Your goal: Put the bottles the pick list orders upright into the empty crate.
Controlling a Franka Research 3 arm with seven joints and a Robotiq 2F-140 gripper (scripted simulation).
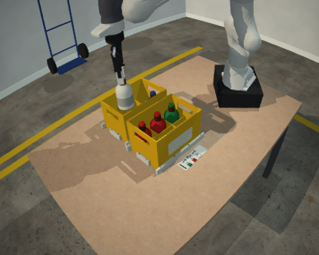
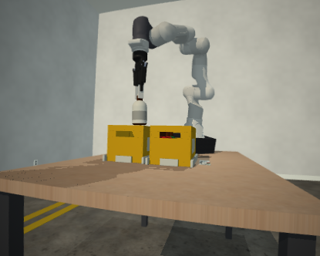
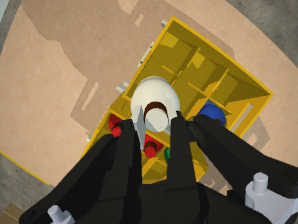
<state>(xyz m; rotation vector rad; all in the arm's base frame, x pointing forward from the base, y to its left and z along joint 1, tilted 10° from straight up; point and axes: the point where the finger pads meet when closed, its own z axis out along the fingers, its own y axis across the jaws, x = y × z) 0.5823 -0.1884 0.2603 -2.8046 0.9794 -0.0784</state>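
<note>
My hand is 80 mm above the white-capped bottle. Round my hand: red-label bottle (90 mm behind, 120 mm to the left, 260 mm below); blue-label bottle (170 mm behind, 20 mm to the right, 260 mm below); green bottle (170 mm behind, 110 mm to the left, 260 mm below).
</note>
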